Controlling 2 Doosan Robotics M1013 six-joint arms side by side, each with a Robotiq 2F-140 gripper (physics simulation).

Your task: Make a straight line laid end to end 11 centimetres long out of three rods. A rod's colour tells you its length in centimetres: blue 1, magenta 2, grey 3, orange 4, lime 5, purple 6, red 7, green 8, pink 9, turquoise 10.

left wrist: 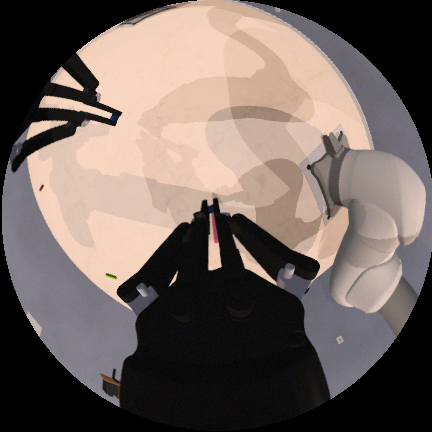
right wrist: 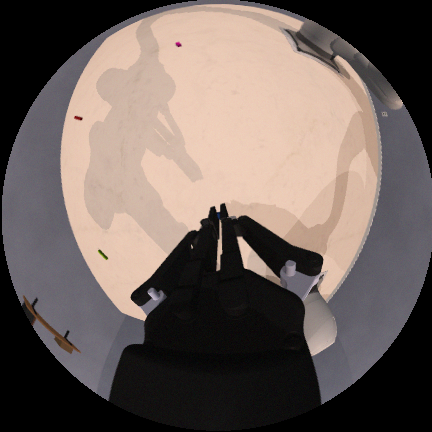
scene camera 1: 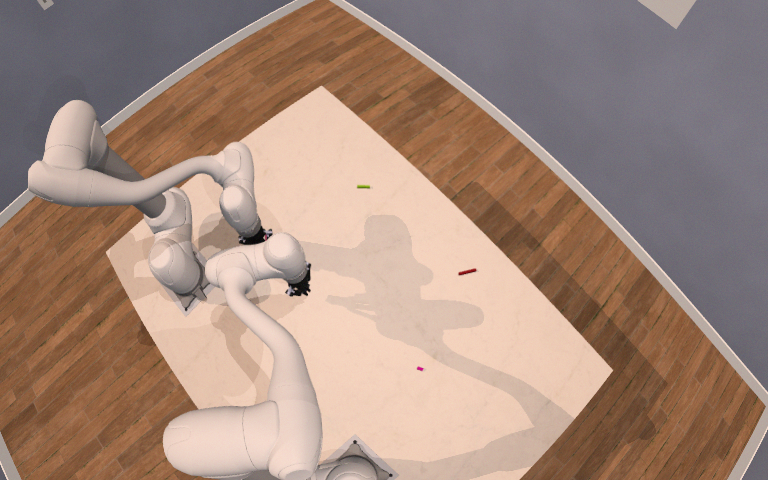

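Observation:
My left gripper is shut on a blue rod, above the table. A pink rod shows between its fingers, close to the blue rod in the picture; whether they touch I cannot tell. My right gripper is shut on another blue rod, also above the table. A lime rod, a red rod and a magenta rod lie apart on the table.
The two arms are close together in scene camera 1, with the right arm's wrist just below the left gripper and partly hiding the area there. The left arm's base stands at the table's left part, the right arm's base at the bottom. Arm shadows cross the pale table top.

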